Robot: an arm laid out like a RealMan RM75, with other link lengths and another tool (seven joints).
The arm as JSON. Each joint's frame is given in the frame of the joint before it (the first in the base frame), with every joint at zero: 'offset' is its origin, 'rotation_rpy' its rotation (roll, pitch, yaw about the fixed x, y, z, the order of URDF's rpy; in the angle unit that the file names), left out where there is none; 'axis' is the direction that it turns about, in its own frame. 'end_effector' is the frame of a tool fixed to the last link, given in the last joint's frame.
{
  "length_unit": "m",
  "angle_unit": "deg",
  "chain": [
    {
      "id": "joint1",
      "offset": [
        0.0,
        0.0,
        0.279
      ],
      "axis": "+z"
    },
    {
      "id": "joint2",
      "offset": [
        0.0,
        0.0,
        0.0
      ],
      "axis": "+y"
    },
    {
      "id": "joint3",
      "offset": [
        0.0,
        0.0,
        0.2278
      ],
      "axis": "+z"
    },
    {
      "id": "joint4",
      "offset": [
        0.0,
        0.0,
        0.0
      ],
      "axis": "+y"
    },
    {
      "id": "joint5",
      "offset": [
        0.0,
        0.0,
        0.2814
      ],
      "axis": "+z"
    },
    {
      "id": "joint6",
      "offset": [
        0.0,
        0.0,
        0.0
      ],
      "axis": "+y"
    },
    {
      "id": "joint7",
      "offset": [
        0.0,
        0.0,
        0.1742
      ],
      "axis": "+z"
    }
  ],
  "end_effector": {
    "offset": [
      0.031,
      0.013,
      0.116
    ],
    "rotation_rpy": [
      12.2,
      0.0,
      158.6
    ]
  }
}
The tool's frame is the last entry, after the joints.
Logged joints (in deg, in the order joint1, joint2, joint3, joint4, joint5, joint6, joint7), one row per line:
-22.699, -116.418, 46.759, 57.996, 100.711, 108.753, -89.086
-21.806, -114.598, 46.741, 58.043, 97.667, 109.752, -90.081
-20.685, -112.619, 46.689, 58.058, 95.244, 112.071, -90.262
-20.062, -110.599, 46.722, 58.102, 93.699, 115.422, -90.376
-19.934, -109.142, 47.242, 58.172, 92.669, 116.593, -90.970
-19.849, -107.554, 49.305, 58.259, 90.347, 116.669, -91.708
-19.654, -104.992, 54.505, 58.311, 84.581, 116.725, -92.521
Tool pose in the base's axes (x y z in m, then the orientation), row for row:
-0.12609, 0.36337, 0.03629, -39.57, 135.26, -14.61
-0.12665, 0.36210, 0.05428, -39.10, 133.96, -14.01
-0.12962, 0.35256, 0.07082, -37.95, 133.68, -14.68
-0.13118, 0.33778, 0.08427, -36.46, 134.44, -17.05
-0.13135, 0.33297, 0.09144, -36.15, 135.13, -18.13
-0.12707, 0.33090, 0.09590, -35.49, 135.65, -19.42
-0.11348, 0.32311, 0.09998, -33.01, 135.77, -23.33
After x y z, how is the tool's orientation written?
As a rotation vector, in degrees.
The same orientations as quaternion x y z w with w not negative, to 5 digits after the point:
-0.26382, 0.90179, -0.09741, 0.32817
-0.26218, 0.89826, -0.09394, 0.33996
-0.25499, 0.89821, -0.09864, 0.34419
-0.24440, 0.90117, -0.11429, 0.33926
-0.24163, 0.90321, -0.12118, 0.33338
-0.23674, 0.90486, -0.12954, 0.32924
-0.22010, 0.90528, -0.15556, 0.32838

